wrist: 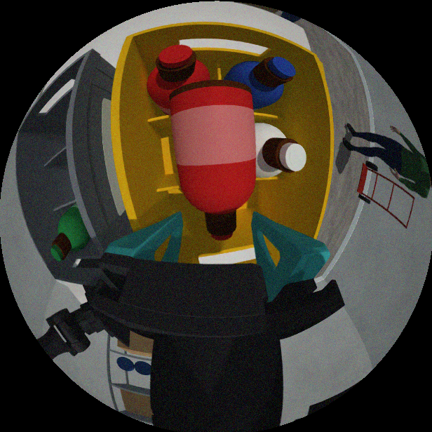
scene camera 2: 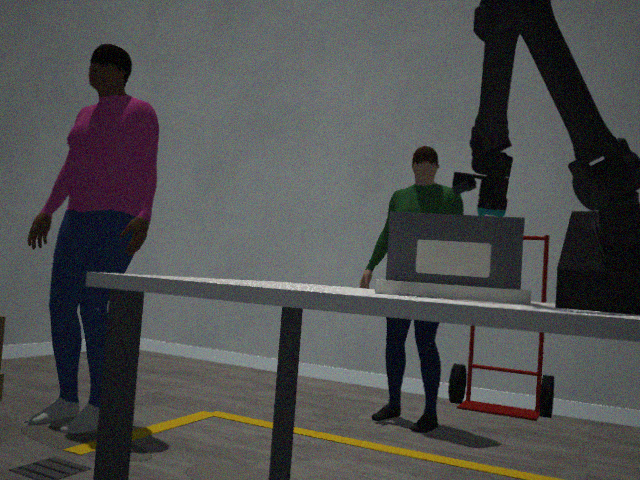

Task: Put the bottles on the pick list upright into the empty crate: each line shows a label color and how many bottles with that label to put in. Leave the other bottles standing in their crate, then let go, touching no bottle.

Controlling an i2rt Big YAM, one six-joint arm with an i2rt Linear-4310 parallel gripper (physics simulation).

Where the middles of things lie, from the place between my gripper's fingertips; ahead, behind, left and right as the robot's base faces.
I see my gripper 150 mm short of the blue bottle (wrist: 265, 78), 70 mm above it and 60 mm to the left of it. Round my hand: green bottle (wrist: 72, 235) (240 mm to the left, 70 mm below, 40 mm behind).
